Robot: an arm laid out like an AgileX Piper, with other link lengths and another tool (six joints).
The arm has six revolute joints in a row. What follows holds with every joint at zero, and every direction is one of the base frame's.
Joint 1 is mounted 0.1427 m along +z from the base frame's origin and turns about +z.
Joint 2 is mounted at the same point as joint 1 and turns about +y.
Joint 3 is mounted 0.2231 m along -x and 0.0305 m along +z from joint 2 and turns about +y.
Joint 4 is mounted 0.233 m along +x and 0.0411 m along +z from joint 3 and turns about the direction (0.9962, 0, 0.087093).
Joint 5 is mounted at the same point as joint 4 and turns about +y.
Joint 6 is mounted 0.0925 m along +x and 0.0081 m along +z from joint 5 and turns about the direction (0.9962, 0, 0.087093).
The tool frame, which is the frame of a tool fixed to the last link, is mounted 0.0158 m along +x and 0.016 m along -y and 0.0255 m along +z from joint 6; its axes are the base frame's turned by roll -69.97, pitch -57.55 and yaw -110.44 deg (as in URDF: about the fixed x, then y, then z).
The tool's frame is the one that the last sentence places.
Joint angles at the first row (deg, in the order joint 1, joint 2, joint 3, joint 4, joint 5, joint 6):
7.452 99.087 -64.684 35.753 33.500 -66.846
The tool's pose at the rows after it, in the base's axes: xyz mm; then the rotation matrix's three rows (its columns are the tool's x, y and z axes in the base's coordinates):
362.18 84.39 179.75; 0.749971 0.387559 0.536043; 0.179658 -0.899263 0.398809; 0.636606 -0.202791 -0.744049
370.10 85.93 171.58; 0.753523 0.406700 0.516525; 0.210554 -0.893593 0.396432; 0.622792 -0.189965 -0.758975
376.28 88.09 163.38; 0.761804 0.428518 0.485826; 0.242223 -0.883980 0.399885; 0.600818 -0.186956 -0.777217
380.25 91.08 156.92; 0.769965 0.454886 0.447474; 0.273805 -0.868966 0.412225; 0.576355 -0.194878 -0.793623
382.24 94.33 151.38; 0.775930 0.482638 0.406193; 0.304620 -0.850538 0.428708; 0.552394 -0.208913 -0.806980
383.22 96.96 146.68; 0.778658 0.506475 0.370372; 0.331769 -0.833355 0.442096; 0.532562 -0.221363 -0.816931
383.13 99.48 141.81; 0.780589 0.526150 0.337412; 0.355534 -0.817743 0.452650; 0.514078 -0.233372 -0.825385
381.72 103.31 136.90; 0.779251 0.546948 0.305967; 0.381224 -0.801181 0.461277; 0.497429 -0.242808 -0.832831
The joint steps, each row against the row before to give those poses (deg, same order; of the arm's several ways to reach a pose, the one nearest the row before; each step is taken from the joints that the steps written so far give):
0.002 3.075 -2.422 -1.111 0.110 -0.565
-0.003 3.019 -2.501 -1.093 0.690 -0.617
0.001 2.834 -2.515 -1.021 1.608 -0.515
-0.002 2.346 -2.343 -0.468 2.400 -0.894
0.001 1.912 -1.922 -0.025 2.581 -1.252
-0.001 1.509 -1.457 0.008 2.139 -1.180
0.076 1.249 -0.984 0.016 1.714 -1.018
0.359 0.992 -0.550 -0.040 1.295 -0.966

